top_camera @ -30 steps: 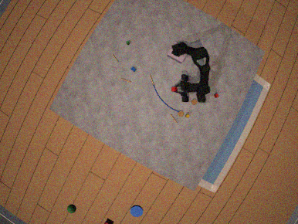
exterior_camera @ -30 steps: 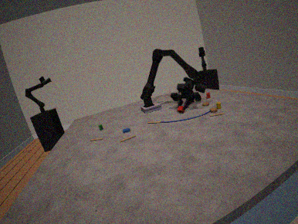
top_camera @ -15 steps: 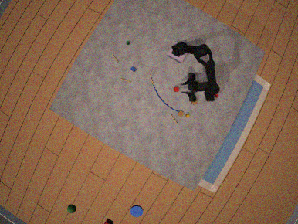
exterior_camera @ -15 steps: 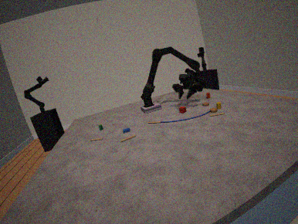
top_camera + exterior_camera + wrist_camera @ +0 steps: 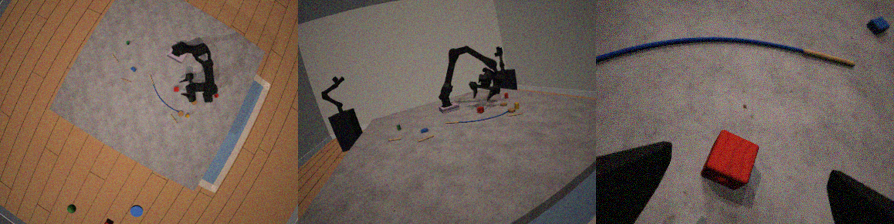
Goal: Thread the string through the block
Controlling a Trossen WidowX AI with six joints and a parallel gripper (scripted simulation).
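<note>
My gripper tip is now 60 mm above the red wooden block, 10 mm to the left of it and 10 mm short of it. Also, from my gripper tip: round button (150 mm ahead, 100 mm to the left, 70 mm below); yellow piece (140 mm to the left, 140 mm ahead, 60 mm below); thin stick (190 mm to the right, 70 mm below, 40 mm ahead).
</note>
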